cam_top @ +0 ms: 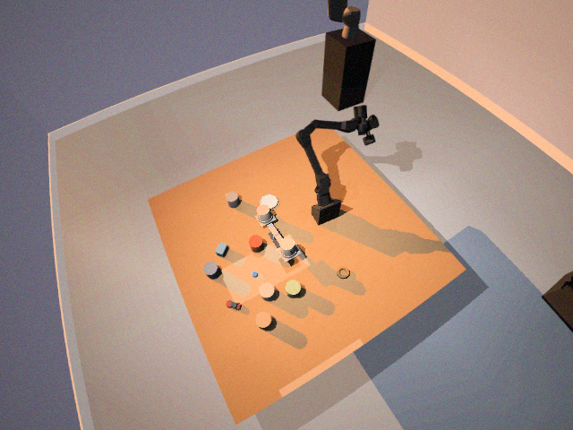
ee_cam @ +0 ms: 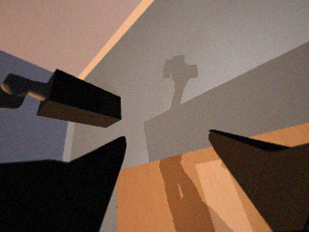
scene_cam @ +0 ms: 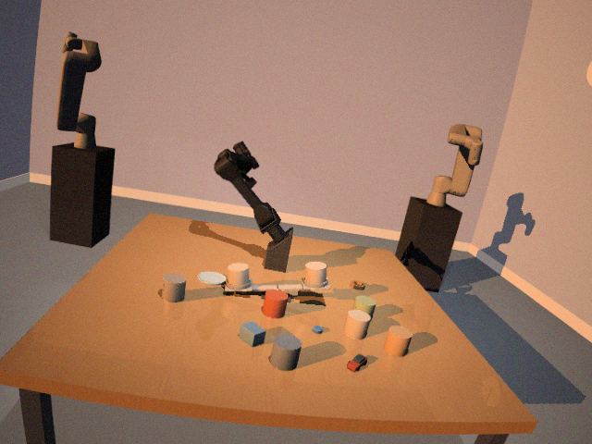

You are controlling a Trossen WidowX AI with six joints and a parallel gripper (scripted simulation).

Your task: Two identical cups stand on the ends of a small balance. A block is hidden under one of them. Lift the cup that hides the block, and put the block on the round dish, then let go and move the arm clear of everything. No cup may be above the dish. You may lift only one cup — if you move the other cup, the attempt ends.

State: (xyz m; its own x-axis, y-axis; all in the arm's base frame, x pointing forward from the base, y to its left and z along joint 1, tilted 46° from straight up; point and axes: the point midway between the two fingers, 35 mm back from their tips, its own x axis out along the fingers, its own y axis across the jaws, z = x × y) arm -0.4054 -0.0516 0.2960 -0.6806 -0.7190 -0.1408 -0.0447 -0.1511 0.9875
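My gripper tip is now 73 cm short of the pale green block, 13 cm to the right of it and 19 cm above it. The rest, counted from my gripper tip: small balance: 73 cm ahead, 26 cm to the left, 20 cm below; then round dish: 67 cm ahead, 3 cm to the left, 23 cm below; then ring: 53 cm ahead, 59 cm to the left, 23 cm below.
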